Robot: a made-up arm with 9 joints. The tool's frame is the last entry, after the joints.
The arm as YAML. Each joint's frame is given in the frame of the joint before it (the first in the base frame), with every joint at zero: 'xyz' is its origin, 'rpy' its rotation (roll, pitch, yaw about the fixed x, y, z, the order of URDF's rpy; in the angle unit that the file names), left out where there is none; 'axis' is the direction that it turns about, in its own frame. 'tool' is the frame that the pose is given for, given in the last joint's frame.
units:
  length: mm
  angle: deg
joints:
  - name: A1
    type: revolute
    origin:
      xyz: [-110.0, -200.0, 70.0]
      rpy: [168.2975, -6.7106, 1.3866]
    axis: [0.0, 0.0, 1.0]
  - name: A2
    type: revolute
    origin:
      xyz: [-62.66, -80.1, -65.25]
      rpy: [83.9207, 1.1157, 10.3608]
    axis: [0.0, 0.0, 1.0]
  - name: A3
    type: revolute
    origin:
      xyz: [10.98, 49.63, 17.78]
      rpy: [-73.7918, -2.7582, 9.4]
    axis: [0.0, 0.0, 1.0]
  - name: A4
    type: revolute
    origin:
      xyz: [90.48, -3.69, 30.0]
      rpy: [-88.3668, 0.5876, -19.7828]
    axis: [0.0, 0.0, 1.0]
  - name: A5
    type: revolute
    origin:
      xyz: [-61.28, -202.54, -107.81]
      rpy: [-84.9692, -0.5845, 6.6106]
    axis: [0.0, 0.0, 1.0]
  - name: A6
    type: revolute
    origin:
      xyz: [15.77, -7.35, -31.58]
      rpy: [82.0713, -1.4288, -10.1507]
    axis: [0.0, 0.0, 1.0]
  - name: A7
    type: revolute
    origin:
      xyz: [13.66, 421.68, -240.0]
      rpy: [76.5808, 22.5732, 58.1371]
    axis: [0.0, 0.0, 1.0]
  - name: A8
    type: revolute
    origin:
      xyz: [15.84, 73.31, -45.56]
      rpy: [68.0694, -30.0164, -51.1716]
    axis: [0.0, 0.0, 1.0]
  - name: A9
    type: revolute
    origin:
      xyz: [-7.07, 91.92, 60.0]
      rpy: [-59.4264, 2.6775, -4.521]
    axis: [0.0, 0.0, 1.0]
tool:
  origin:
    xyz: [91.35, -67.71, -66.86]
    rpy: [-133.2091, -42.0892, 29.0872]
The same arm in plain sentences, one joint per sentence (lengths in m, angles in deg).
The arm has nine revolute joints in a row. What follows holds with every joint at zero, and every direction is one of the base frame's.
The first joint is mounted 0.1100 m along -x and 0.2000 m along -y and 0.0700 m along +z from the base frame's origin and rotates about the direction (0.119301, -0.200001, -0.972505).
The second joint is mounted 0.0700 m along -x and 0.0900 m along +y and 0.0400 m along +z from the first joint and rotates about the direction (0.192204, 0.940917, -0.278805).
The third joint is mounted 0.0200 m along +x and 0.0500 m along -z from the second joint and rotates about -z.
The fourth joint is mounted 0.0900 m along +x and 0.0100 m along -y and 0.0300 m along -z from the third joint and rotates about the direction (0.192901, -0.980804, -0.0285).
The fifth joint is mounted 0.0800 m along -x and 0.1000 m along +y and 0.2000 m along -z from the fourth joint and rotates about the direction (-0.100998, -0.137898, 0.985283).
The sixth joint is mounted 0.0200 m along +x and 0.0300 m along -z from the fifth joint and rotates about -y.
The seventh joint is mounted 0.0400 m along -x and 0.2400 m along +y and 0.4200 m along +z from the sixth joint and rotates about the direction (0.92168, -0.214295, -0.323393).
The eighth joint is mounted 0.0400 m along -x and 0.0500 m along -y and 0.0600 m along +z from the seventh joint and rotates about -z.
The ninth joint is mounted 0.0600 m along +x and 0.0700 m along -y and 0.0600 m along -z from the eighth joint and rotates about the direction (0.670286, -0.540889, -0.50809).
The tool frame, which is the frame that the pose is given for, is mounted 0.0100 m along -x and 0.1300 m along +y and 0.0200 m along -z from the ninth joint; its axes are the base frame's turned by roll 0.00, pitch 0.00 and yaw 0.00 deg (as in URDF: about the fixed x, then y, then z).

